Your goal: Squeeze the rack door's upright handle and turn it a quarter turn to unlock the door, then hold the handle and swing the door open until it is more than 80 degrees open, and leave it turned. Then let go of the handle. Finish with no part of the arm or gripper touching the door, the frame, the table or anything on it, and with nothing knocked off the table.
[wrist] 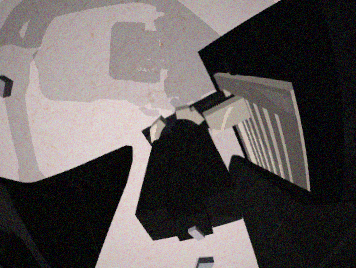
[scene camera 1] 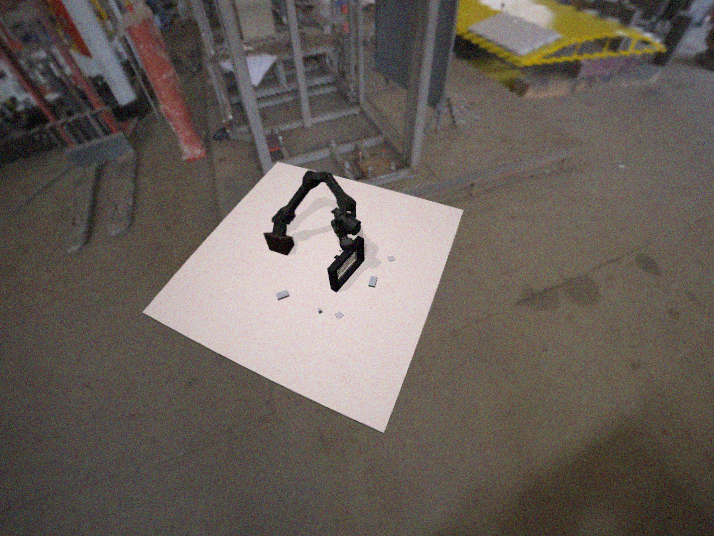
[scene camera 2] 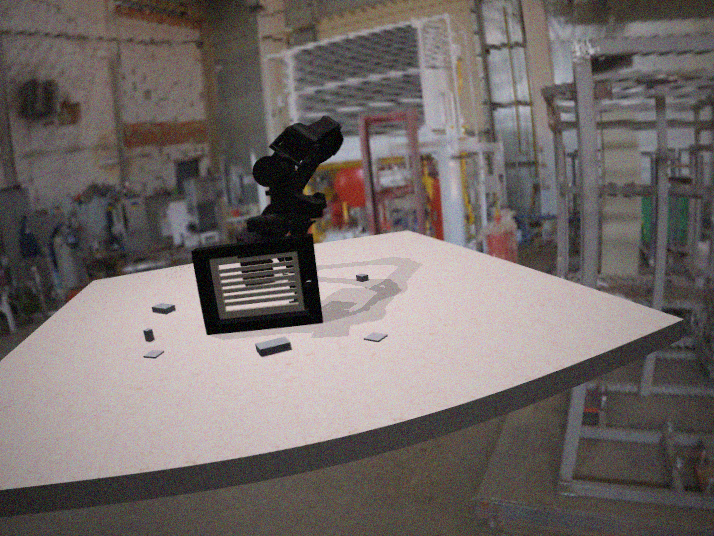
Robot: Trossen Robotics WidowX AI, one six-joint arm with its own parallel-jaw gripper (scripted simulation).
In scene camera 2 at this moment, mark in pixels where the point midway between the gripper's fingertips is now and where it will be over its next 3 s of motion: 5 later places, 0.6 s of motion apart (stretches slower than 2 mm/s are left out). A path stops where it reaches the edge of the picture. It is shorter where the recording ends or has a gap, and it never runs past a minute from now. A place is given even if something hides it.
My gripper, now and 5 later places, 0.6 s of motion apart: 291,258; 291,258; 292,258; 291,259; 287,257; 278,255
